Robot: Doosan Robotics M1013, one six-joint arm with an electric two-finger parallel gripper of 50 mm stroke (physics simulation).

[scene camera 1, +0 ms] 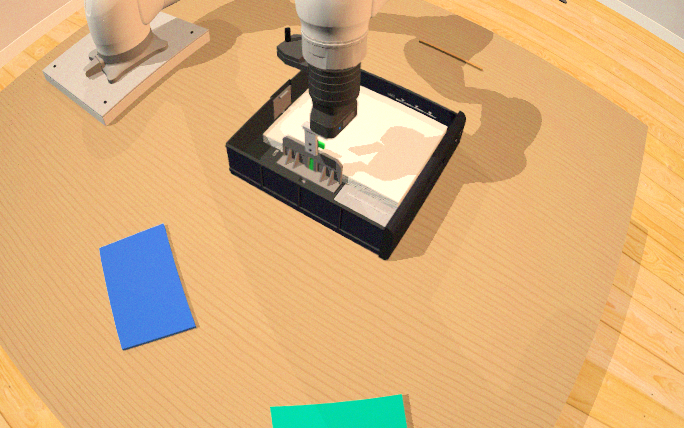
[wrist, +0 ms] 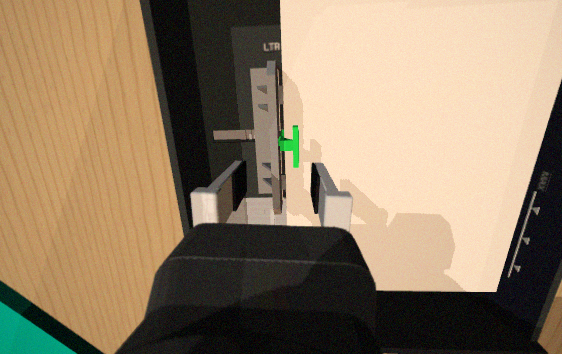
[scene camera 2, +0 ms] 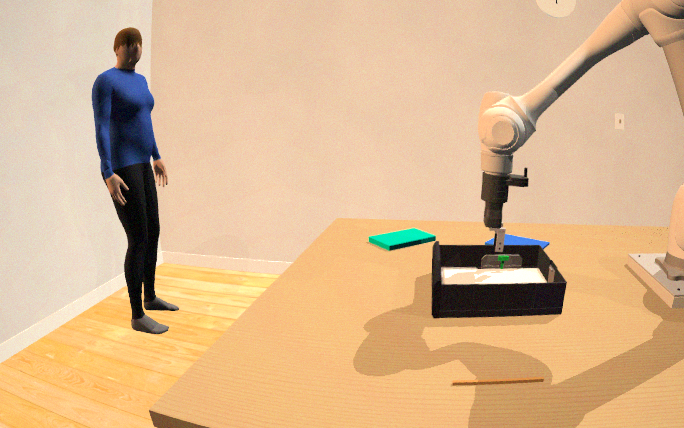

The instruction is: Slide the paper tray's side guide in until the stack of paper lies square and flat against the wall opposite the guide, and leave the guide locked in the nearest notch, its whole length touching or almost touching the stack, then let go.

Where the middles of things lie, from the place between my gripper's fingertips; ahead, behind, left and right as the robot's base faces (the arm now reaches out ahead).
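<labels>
My gripper is 2 cm past the side guide [scene camera 1: 324,170] and 6 cm above it. Positions relative to my hand: green slab [scene camera 2: 396,240], 37 cm ahead, 31 cm to the right, 9 cm below; cream paper stack [scene camera 1: 383,150], 11 cm to the left, 2 cm behind, 7 cm below; blue slab [scene camera 1: 148,303], 38 cm to the right, 5 cm behind, 9 cm below. Going by their middles, of the things named here the side guide is the nearest to my gripper and the green slab the farthest from it.
</labels>
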